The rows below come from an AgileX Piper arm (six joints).
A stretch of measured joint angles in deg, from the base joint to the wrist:
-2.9 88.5 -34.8 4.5 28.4 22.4
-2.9 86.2 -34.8 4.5 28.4 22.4
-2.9 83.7 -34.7 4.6 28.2 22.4
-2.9 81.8 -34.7 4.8 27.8 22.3
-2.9 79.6 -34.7 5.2 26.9 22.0
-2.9 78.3 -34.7 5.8 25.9 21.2
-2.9 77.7 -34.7 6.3 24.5 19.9
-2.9 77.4 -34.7 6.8 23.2 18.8
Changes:
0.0 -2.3 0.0 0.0 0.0 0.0
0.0 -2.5 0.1 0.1 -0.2 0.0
0.0 -1.9 0.0 0.2 -0.4 -0.1
0.0 -2.2 0.0 0.4 -0.9 -0.3
0.0 -1.3 0.0 0.6 -1.0 -0.8
0.0 -0.6 0.0 0.5 -1.4 -1.3
0.0 -0.3 0.0 0.5 -1.3 -1.1

